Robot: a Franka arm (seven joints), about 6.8 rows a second.
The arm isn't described. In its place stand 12 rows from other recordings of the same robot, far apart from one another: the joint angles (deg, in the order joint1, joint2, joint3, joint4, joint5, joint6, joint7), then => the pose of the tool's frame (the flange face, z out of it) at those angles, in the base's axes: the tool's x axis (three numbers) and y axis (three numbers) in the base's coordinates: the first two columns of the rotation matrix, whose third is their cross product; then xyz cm.
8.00 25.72 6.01 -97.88 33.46 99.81 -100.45 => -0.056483 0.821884 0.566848 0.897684 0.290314 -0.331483 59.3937 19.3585 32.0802
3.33 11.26 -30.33 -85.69 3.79 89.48 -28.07 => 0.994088 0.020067 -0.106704 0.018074 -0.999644 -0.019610 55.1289 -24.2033 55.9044
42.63 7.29 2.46 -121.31 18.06 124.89 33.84 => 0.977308 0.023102 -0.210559 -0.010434 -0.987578 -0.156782 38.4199 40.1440 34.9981
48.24 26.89 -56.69 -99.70 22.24 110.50 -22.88 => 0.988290 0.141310 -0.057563 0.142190 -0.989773 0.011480 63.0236 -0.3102 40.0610
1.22 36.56 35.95 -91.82 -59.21 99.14 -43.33 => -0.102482 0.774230 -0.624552 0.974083 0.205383 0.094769 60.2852 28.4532 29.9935
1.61 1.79 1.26 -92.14 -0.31 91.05 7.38 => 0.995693 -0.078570 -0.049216 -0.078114 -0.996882 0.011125 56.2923 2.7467 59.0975
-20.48 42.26 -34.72 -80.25 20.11 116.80 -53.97 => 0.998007 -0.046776 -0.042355 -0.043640 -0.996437 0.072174 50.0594 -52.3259 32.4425
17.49 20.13 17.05 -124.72 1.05 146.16 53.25 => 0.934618 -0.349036 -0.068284 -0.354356 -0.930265 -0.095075 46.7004 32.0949 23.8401
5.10 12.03 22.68 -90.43 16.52 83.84 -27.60 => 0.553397 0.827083 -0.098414 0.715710 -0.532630 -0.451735 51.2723 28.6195 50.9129
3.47 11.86 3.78 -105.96 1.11 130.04 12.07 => 0.974200 -0.103215 0.200700 -0.089920 -0.993174 -0.074292 62.7579 7.8066 43.3382
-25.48 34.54 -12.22 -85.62 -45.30 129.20 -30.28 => 0.891247 0.223281 -0.394746 0.429816 -0.693564 0.578124 58.2010 -43.8102 35.0069
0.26 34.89 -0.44 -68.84 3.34 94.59 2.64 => 0.985496 -0.053084 -0.161180 -0.061043 -0.997128 -0.044834 71.0967 0.4910 41.4539
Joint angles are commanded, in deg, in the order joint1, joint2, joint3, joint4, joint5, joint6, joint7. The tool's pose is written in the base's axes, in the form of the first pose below.
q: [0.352 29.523 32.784 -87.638 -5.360 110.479 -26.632]
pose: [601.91 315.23 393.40], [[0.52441 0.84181 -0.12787], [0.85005 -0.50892 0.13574], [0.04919 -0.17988 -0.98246]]
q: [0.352 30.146 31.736 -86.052 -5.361 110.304 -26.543]
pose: [613.28 305.45 396.26], [[0.54429 0.83098 -0.11496], [0.83702 -0.52879 0.14068], [0.05612 -0.17279 -0.98336]]
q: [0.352 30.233 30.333 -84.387 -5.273 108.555 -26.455]
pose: [622.67 291.25 402.40], [[0.56558 0.81661 -0.11515], [0.82356 -0.55197 0.13066], [0.04314 -0.16874 -0.98472]]
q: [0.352 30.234 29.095 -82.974 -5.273 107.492 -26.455]
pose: [631.07 278.85 409.06], [[0.58315 0.80527 -0.10714], [0.81143 -0.57108 0.12430], [0.03891 -0.15942 -0.98644]]
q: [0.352 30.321 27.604 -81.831 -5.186 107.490 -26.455]
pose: [641.11 265.01 413.76], [[0.60479 0.79144 -0.08858], [0.79510 -0.59378 0.12344], [0.04510 -0.14509 -0.98839]]
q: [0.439 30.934 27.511 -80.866 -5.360 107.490 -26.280]
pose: [645.22 264.34 414.39], [[0.60923 0.78867 -0.08268], [0.79137 -0.59799 0.12705], [0.05076 -0.14283 -0.98844]]
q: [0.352 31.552 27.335 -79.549 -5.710 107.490 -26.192]
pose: [651.67 260.43 417.53], [[0.61586 0.78479 -0.06945], [0.78556 -0.60496 0.13004], [0.06004 -0.13465 -0.98907]]
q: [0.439 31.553 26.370 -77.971 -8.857 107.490 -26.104]
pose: [661.59 247.81 427.66], [[0.61683 0.78683 -0.02025], [0.78515 -0.61330 0.08607], [0.05531 -0.06899 -0.99608]]
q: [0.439 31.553 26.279 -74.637 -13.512 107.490 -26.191]
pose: [673.76 238.30 454.62], [[0.60555 0.79301 0.06668], [0.79267 -0.60847 0.03778], [0.07053 0.02997 -0.99706]]
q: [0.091 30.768 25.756 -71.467 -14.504 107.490 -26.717]
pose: [682.69 224.63 489.36], [[0.60999 0.78034 0.13778], [0.78420 -0.61944 0.03644], [0.11378 0.08582 -0.98979]]
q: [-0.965 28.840 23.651 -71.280 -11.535 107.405 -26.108]
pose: [686.36 196.58 509.77], [[0.66083 0.73430 0.15530], [0.73614 -0.67446 0.05663], [0.14633 0.07690 -0.98624]]
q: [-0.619 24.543 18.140 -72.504 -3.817 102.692 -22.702]
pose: [673.98 159.75 534.01], [[0.77231 0.62805 0.09534], [0.62117 -0.77806 0.09361], [0.13297 -0.01308 -0.99103]]
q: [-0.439 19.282 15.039 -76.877 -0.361 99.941 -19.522]
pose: [650.83 139.94 550.19], [[0.83427 0.54855 0.05555], [0.54247 -0.83466 0.09523], [0.09861 -0.04932 -0.99390]]
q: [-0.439 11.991 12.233 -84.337 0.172 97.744 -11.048]
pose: [615.98 115.68 562.53], [[0.92335 0.38348 0.01934], [0.38211 -0.92266 0.05189], [0.03775 -0.04052 -0.99847]]
